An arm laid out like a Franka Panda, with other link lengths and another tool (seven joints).
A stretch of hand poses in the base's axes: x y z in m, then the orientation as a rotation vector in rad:
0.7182, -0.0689, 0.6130, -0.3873, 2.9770, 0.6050
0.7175, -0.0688, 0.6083, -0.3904, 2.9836, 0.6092
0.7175, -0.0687, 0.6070, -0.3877, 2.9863, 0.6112
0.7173, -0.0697, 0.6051, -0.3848, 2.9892, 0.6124
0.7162, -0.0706, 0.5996, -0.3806, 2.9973, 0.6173
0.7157, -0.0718, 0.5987, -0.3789, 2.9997, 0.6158
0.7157, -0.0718, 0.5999, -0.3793, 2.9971, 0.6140
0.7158, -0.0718, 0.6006, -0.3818, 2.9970, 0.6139
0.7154, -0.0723, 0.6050, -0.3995, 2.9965, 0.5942
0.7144, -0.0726, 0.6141, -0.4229, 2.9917, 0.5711
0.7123, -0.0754, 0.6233, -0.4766, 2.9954, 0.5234
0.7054, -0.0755, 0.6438, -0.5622, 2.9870, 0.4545
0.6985, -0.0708, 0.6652, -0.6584, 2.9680, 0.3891
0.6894, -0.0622, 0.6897, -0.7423, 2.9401, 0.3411
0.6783, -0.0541, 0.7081, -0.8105, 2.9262, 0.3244
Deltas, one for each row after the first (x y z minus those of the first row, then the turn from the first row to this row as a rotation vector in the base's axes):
-0.0007, 0.0001, -0.0047, 0.0008, 0.0074, 0.0030
-0.0007, 0.0002, -0.0060, 0.0014, 0.0105, 0.0016
-0.0009, -0.0008, -0.0079, 0.0016, 0.0136, 0.0001
-0.0020, -0.0017, -0.0134, 0.0027, 0.0226, -0.0015
-0.0025, -0.0029, -0.0143, 0.0013, 0.0245, -0.0024
-0.0025, -0.0029, -0.0131, 0.0008, 0.0215, -0.0025
-0.0024, -0.0029, -0.0124, 0.0007, 0.0214, -0.0009
-0.0028, -0.0034, -0.0080, -0.0119, 0.0155, 0.0094
-0.0038, -0.0037, 0.0011, -0.0257, 0.0049, 0.0228
-0.0059, -0.0065, 0.0103, -0.0581, -0.0030, 0.0557
-0.0128, -0.0066, 0.0308, -0.1023, -0.0244, 0.1080
-0.0197, -0.0019, 0.0522, -0.1432, -0.0507, 0.1677
-0.0288, 0.0067, 0.0767, -0.1715, -0.0793, 0.2207
-0.0399, 0.0148, 0.0951, -0.1825, -0.0879, 0.2654

